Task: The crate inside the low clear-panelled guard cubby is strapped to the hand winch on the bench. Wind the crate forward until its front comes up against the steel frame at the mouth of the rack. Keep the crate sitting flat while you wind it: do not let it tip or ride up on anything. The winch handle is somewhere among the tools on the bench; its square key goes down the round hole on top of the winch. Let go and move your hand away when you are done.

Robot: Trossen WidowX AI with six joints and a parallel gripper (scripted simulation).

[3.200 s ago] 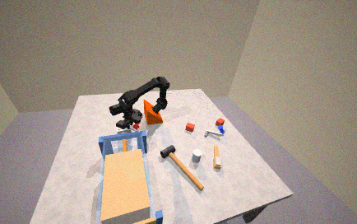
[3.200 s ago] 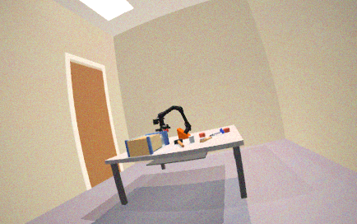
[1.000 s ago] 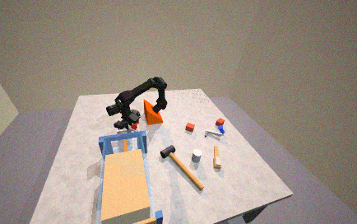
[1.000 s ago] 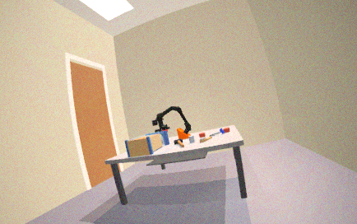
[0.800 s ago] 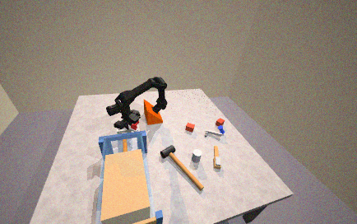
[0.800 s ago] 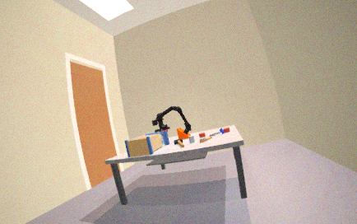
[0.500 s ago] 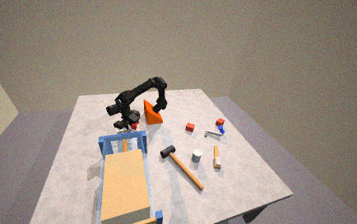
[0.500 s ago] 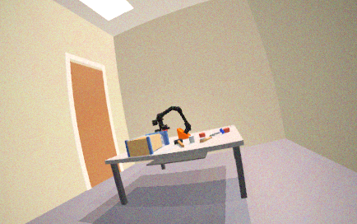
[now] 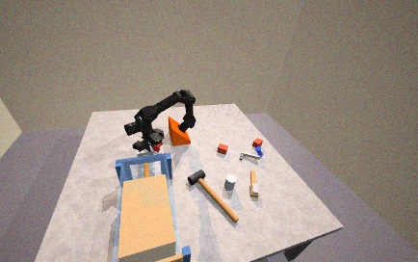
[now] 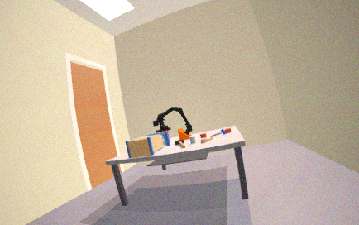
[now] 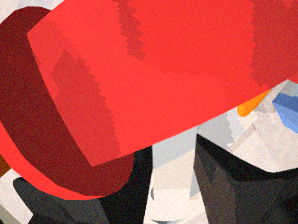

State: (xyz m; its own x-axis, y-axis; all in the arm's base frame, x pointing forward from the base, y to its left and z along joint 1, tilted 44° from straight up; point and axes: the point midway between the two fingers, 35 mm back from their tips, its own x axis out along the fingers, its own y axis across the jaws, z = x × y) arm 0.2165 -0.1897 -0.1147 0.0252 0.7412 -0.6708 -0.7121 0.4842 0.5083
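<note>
My gripper tip is now 10 mm short of the red-handled winch handle, 10 mm to the right of it and 20 mm below it. The rest, counted from my gripper tip: red grip: 40 mm ahead, 40 mm to the left, 50 mm above; then frame: 130 mm ahead, 30 mm to the right, 20 mm above; then grey hand winch: 50 mm behind, 40 mm to the right, 60 mm below.
</note>
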